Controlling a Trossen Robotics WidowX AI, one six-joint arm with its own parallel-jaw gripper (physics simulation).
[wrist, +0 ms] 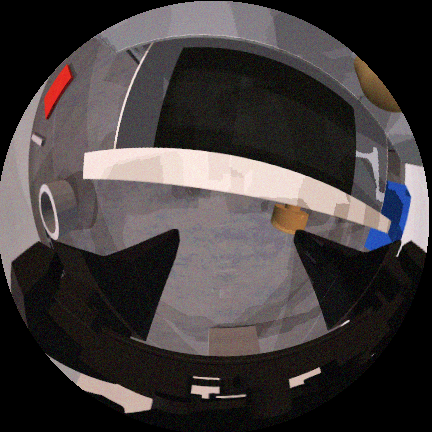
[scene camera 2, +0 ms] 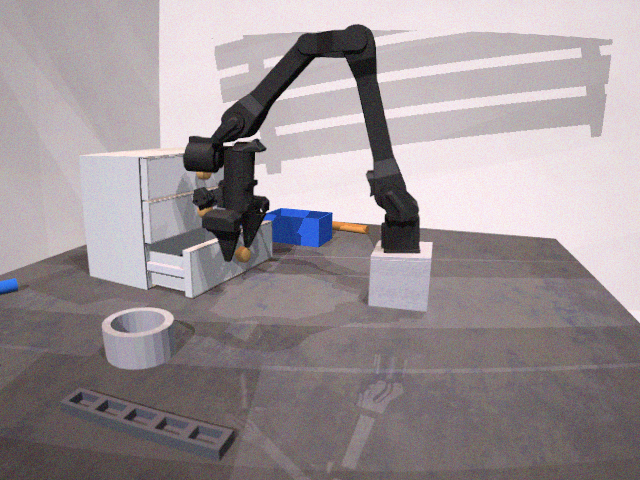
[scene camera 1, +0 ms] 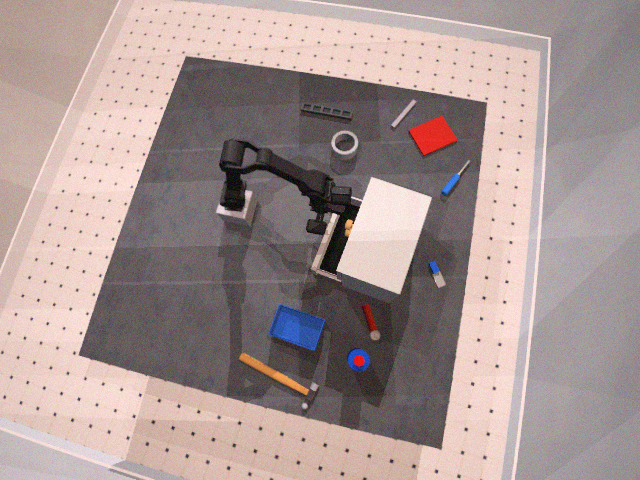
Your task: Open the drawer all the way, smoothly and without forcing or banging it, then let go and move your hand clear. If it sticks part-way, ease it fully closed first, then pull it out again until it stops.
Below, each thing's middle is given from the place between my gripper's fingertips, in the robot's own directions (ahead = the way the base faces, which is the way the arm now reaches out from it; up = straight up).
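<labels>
The red block (scene camera 1: 435,134) is 380 mm ahead of my hand, 390 mm to the left of it and 60 mm below it. As for the blue bin (scene camera 2: 291,226), my hand is 30 mm above it, 40 mm past it and 390 mm to the left of it.
</labels>
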